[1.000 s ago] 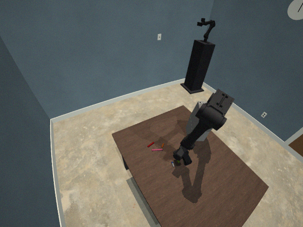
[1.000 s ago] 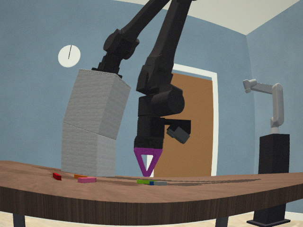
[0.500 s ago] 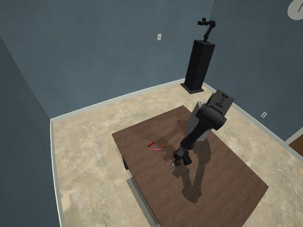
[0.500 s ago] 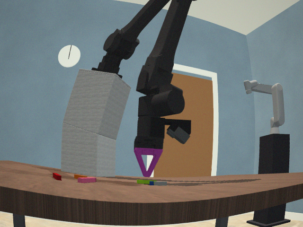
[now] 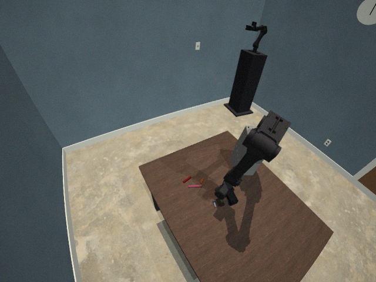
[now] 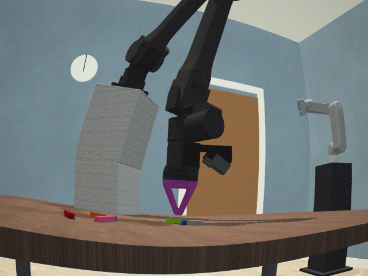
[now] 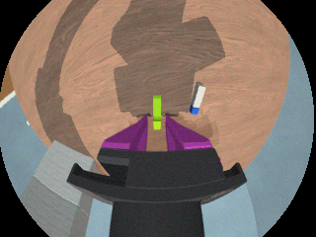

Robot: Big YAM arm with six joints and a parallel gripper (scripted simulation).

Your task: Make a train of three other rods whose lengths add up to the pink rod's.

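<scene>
The lime rod lies 2 cm below my hand. Also, from my hand: orange rod: 17 cm to the right, 5 cm ahead, 2 cm below; then grey rod: 6 cm ahead, 2 cm to the left, 2 cm below; then blue rod: 5 cm ahead, 2 cm below.
</scene>
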